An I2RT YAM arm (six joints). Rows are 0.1 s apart.
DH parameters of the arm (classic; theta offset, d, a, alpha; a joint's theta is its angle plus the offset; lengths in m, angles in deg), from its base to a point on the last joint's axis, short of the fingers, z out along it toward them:
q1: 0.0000 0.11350 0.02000 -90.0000
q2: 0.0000 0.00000 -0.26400 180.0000
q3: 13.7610 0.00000 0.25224 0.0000
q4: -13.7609 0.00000 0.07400 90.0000
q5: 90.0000 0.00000 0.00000 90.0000
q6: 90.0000 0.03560 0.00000 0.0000
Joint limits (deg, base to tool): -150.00..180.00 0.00..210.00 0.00..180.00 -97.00..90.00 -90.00..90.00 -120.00..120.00
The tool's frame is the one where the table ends.
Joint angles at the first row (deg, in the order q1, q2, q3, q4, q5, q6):
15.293, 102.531, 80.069, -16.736, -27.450, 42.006
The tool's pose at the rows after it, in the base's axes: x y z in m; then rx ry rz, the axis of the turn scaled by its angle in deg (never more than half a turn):
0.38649 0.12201 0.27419 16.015 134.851 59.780
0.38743 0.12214 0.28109 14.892 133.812 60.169
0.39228 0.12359 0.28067 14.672 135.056 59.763
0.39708 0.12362 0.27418 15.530 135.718 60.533
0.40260 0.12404 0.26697 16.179 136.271 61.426
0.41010 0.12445 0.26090 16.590 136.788 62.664
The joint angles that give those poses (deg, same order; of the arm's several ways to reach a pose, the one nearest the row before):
15.239, 101.305, 80.063, -16.930, -26.942, 42.063
15.196, 101.126, 81.059, -17.047, -27.277, 41.658
15.203, 102.518, 83.084, -18.986, -27.422, 41.050
14.983, 103.830, 83.397, -18.583, -28.078, 41.637
14.788, 105.340, 83.779, -17.927, -28.835, 42.160
14.503, 107.263, 84.968, -17.624, -29.964, 42.586

